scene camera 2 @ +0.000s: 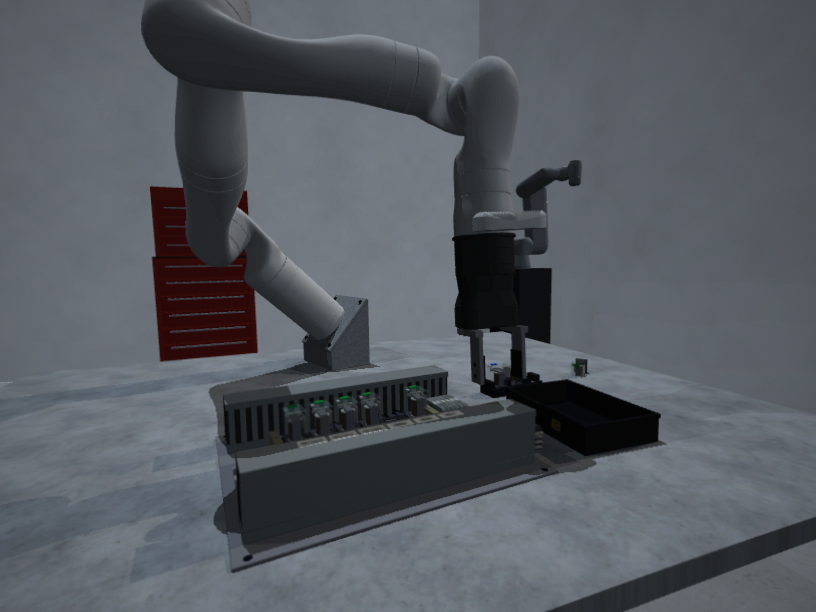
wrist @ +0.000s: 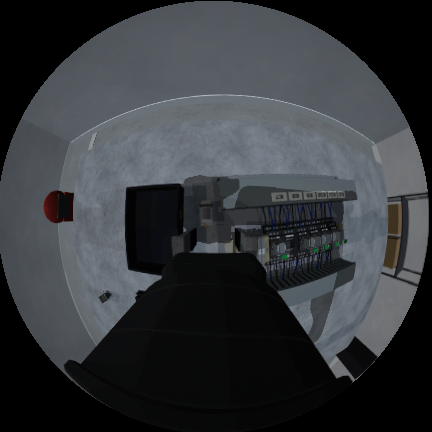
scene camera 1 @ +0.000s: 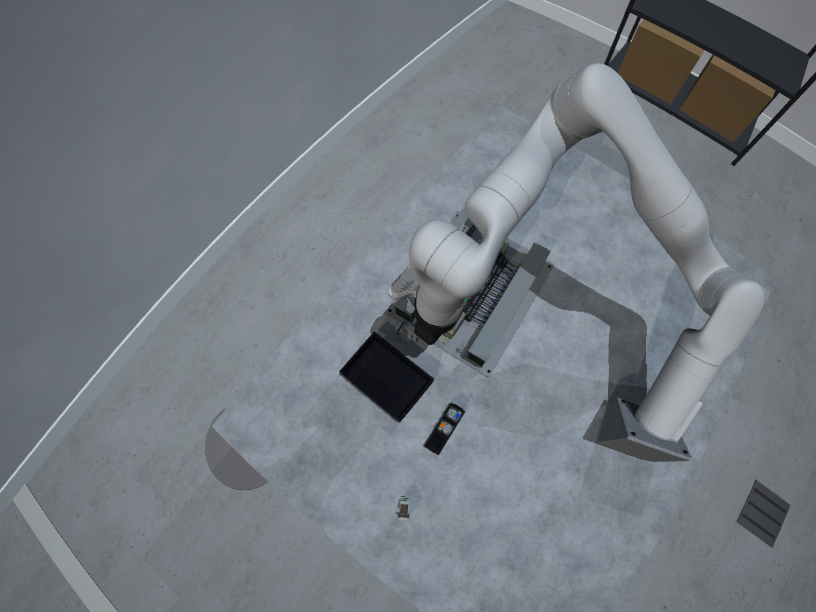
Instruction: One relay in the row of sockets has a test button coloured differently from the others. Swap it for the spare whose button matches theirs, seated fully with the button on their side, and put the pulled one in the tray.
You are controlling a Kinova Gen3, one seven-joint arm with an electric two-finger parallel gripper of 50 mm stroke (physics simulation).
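Places are measured from the arm's base along level axes (x ahead, y left, z up), in metres.
Pixels of known places: gripper, fingertip midpoint: [scene camera 2: 499, 380] [wrist: 215, 235]; arm's base, origin of the base link: [scene camera 2: 328, 322] [scene camera 1: 655, 425].
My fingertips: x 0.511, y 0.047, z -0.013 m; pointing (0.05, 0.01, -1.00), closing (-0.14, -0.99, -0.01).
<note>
Ahead of a thing's pixels: the offset from my fingertips to its top centre.
My gripper [scene camera 2: 498, 380] [wrist: 215, 235] is open and empty, low by the panel's tray-side end; the arm hides it in scene camera 1. A relay {0.047 m down, 0.033 m ahead, 0.013 m left} [scene camera 1: 403, 331] [wrist: 206, 212] with an orange mark lies outside the tray {0.040 m down, 0.017 m ahead, 0.117 m left} [scene camera 1: 386, 376] [scene camera 2: 622, 428] [wrist: 154, 225], slightly off the line between the fingers in the wrist view. Several green-button relays {0.005 m down, 0.045 m back, 0.185 m right} [scene camera 2: 346, 411] {0.005 m down, 0.040 m back, 0.097 m right} [wrist: 282, 247] stand in the socket row, with a gap before the one nearest the tray. A loose relay {0.047 m down, 0.151 m back, 0.330 m left} [scene camera 1: 403, 507] [scene camera 2: 580, 366] [wrist: 105, 296] with green on it lies apart. The tray looks empty.
A black holder {0.052 m down, 0.141 m back, 0.150 m left} [scene camera 1: 435, 442] [scene camera 2: 493, 390] carries a blue-button relay {0.026 m down, 0.142 m back, 0.118 m left} [scene camera 1: 453, 414] and an orange-button relay {0.026 m down, 0.140 m back, 0.150 m left} [scene camera 1: 444, 427]; its third place is vacant. Tall grey ducts {0.012 m down, 0.047 m ahead, 0.163 m right} [scene camera 1: 504, 322] [scene camera 2: 388, 474] [wrist: 300, 185] flank the sockets and wires. The tray's walls stand close to the fingers.
</note>
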